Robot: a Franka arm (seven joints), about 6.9 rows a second.
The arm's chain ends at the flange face. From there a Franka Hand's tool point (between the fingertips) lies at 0.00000 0.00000 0.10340 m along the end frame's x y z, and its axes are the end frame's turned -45 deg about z.
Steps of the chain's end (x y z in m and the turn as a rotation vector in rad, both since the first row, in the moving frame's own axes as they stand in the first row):
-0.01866, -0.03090, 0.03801, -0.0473, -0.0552, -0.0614
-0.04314, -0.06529, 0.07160, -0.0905, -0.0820, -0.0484
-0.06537, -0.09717, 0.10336, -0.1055, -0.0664, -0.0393
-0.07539, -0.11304, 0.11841, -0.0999, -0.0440, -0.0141
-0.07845, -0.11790, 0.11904, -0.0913, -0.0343, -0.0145
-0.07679, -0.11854, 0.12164, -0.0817, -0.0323, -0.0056
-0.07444, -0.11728, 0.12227, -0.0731, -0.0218, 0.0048
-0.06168, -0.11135, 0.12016, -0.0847, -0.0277, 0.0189
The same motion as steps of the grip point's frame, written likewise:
0.00115, -0.03539, 0.03774, 0.0056, -0.0725, -0.0614
0.00310, -0.07575, 0.07083, -0.0060, -0.1220, -0.0484
0.01001, -0.11184, 0.10256, -0.0276, -0.1216, -0.0393
0.01615, -0.12909, 0.11779, -0.0395, -0.1018, -0.0141
0.01876, -0.13461, 0.11855, -0.0403, -0.0888, -0.0145
0.02121, -0.13449, 0.12124, -0.0349, -0.0806, -0.0056
0.02335, -0.13184, 0.12197, -0.0363, -0.0671, 0.0048
0.02688, -0.11827, 0.11975, -0.0403, -0.0795, 0.0189

